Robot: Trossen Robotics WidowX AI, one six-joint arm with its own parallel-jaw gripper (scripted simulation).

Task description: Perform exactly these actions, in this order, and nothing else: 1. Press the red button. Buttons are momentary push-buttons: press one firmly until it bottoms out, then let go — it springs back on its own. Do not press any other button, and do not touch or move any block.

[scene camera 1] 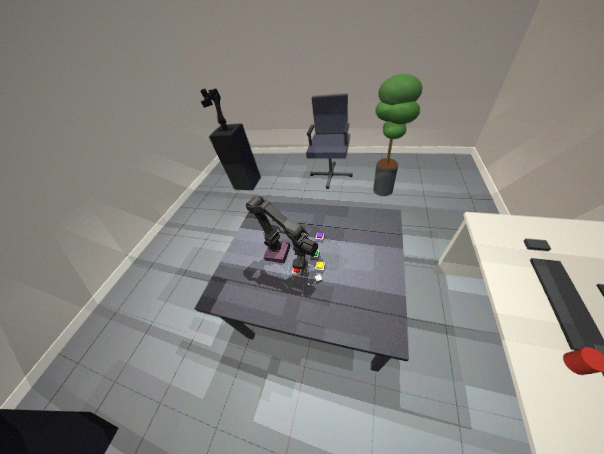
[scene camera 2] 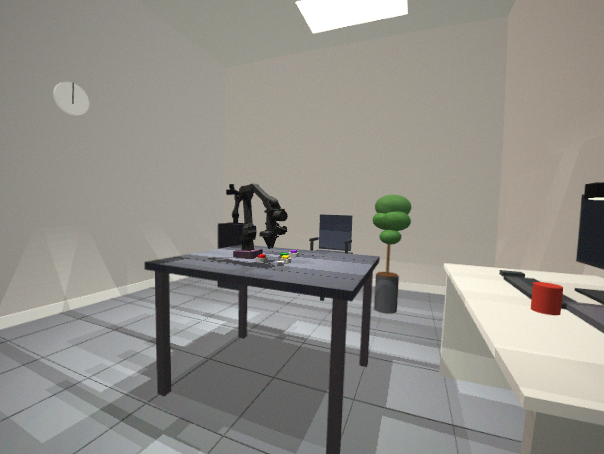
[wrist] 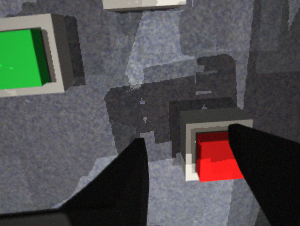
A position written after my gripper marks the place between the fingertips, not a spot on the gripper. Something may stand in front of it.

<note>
I see my gripper (wrist: 186,140) and a red button (wrist: 215,161).
</note>
